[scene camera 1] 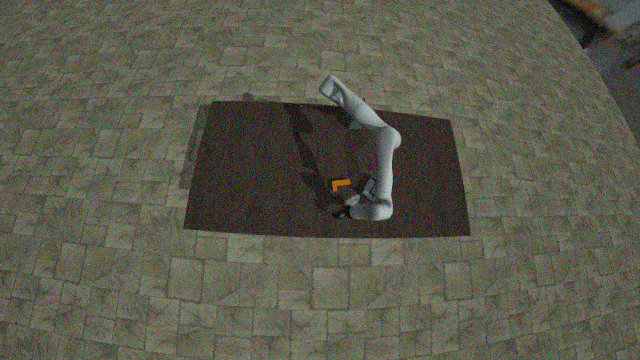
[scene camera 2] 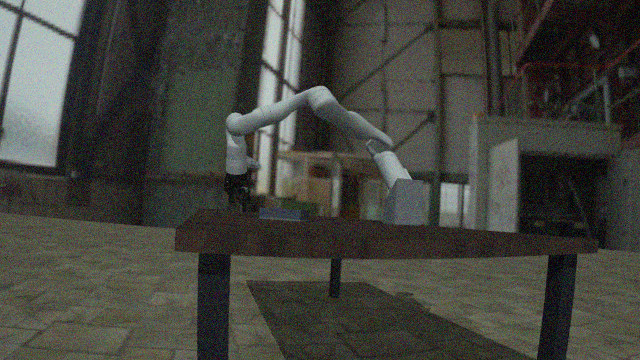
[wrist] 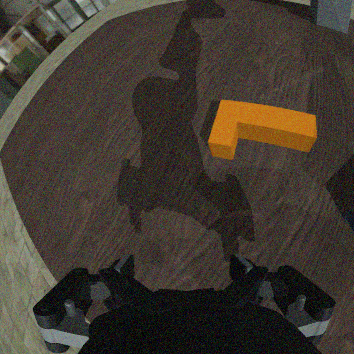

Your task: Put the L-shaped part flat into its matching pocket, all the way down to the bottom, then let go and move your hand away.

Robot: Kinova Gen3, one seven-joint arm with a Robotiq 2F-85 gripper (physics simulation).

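Frame: origin at the arm's base, x ahead, y left, z up, level; centimetres.
Where they show: gripper, between the fingertips: [scene camera 1: 338, 210] [scene camera 2: 237, 208] [wrist: 182, 265]; arm's base, origin of its link: [scene camera 2: 402, 191].
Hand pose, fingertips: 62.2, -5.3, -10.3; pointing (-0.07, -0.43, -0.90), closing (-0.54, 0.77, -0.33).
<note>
Each offset is from my fingertips to the top centre of the thing, as dx, dy, dz.
The orange L-shaped part {-15.4, +0.2, +0.4} [scene camera 1: 342, 183] [wrist: 265, 117] lies flat on the dark table, outside the pocket block. In the wrist view it is ahead and to the right of the fingers, with its short leg toward the gripper. My gripper [scene camera 1: 341, 213] [scene camera 2: 239, 206] [wrist: 182, 265] is open and empty, pointing down above the table and apart from the part. The blue-grey pocket block {-16.0, +19.2, +1.1} [scene camera 1: 365, 193] [scene camera 2: 280, 214] sits on the table, to the right of the part in scene camera 1. The arm partly covers it there, and its pocket cannot be made out clearly.
The brown table [scene camera 1: 240, 165] [scene camera 2: 380, 242] carries the grey robot base [scene camera 2: 406, 202] [wrist: 334, 15]. The arm's shadow falls across the table left of the part in the wrist view. The near table edge is close to the gripper in scene camera 1.
</note>
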